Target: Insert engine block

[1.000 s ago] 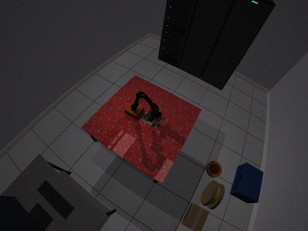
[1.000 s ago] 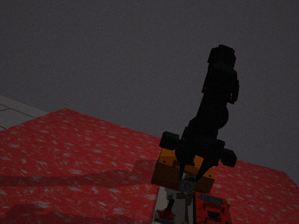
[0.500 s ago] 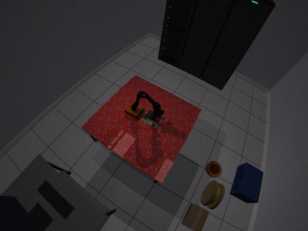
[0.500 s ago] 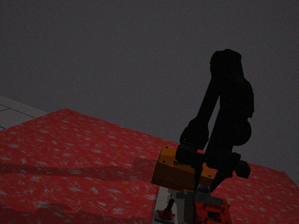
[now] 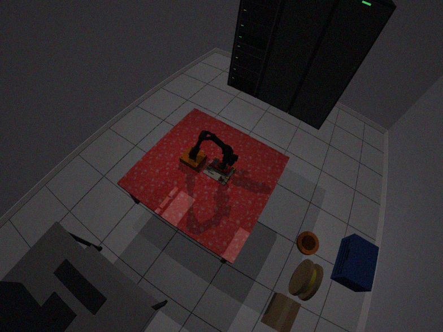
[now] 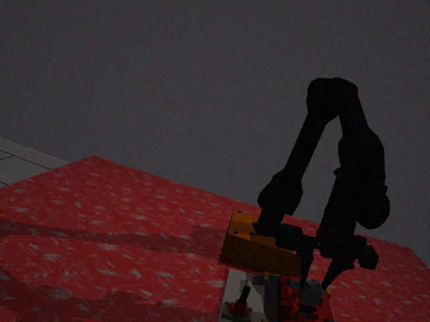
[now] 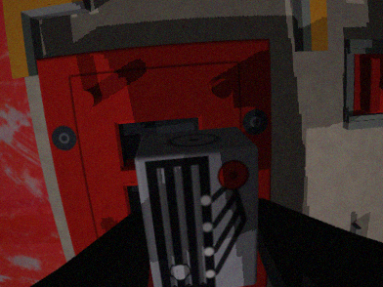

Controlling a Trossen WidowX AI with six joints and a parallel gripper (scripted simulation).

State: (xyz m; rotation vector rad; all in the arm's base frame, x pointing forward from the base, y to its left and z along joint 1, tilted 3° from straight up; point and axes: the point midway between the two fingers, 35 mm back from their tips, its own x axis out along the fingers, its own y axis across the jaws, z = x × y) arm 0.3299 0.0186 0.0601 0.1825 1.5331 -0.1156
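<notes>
Right now my gripper tip is 3 cm past the grey base plate, 1 cm to the left of it and 6 cm above it. From my gripper tip the other things lie so: engine block 1 cm below.
</notes>
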